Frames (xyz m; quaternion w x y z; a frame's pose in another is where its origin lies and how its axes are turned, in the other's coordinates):
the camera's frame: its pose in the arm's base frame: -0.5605 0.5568 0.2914 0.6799 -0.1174 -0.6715 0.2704
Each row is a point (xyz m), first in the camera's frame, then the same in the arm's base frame.
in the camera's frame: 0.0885 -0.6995 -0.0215
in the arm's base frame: -0.3969 0.0297 0.7307
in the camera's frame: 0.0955 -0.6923 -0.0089
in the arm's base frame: -0.4110 0.0368 0.7338
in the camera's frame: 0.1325 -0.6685 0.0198
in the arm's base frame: -0.4458 0.0701 0.7548
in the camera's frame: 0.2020 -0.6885 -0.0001
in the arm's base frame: -0.4255 0.0941 0.8229
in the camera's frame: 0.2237 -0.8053 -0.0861
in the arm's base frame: -0.3180 0.0265 0.8963
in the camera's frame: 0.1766 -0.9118 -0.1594
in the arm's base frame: -0.2218 -0.0713 0.9068
